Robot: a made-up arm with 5 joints.
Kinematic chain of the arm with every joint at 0, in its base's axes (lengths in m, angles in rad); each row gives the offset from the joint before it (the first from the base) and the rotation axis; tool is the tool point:
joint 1: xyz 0 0 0.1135 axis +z
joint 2: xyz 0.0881 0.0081 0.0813 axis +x
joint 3: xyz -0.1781 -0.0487 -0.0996 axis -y
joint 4: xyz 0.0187 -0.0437 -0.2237 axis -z
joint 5: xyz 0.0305 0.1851 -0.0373 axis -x
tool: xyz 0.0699 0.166 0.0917
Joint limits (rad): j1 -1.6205..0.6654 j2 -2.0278..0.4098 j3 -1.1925..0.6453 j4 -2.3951..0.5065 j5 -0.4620..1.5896
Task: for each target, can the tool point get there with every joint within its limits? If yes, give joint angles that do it. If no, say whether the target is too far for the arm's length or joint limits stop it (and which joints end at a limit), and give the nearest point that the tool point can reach.
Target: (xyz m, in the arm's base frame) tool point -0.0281 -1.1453 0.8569
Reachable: no: too far | nearest point -0.0240 -0.5726 0.5243 | short by 0.662 m
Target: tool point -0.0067 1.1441 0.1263
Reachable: no: too far | nearest point -0.0473 0.6013 0.1134 | short by 0.544 m
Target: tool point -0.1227 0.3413 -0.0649
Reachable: yes | joints -0.4850 -0.1269 -0.5000 -0.5739 0.1636
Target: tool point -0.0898 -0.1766 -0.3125
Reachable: yes | joints -0.1312 -0.8520 -0.2257 -0.0300 1.0921
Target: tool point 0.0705 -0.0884 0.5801
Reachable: no: joint limits stop it (at a limit: joint 1, joint 2, joint 3, joint 4, joint 5) | nearest point -0.0647 -0.2897 0.5577 | short by 0.243 m
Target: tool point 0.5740 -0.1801 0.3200
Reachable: no: joint limits stop it (at a limit: joint 1, joint 2, joint 4, joint 5) | nearest point 0.4735 -0.1721 0.2997 | short by 0.103 m
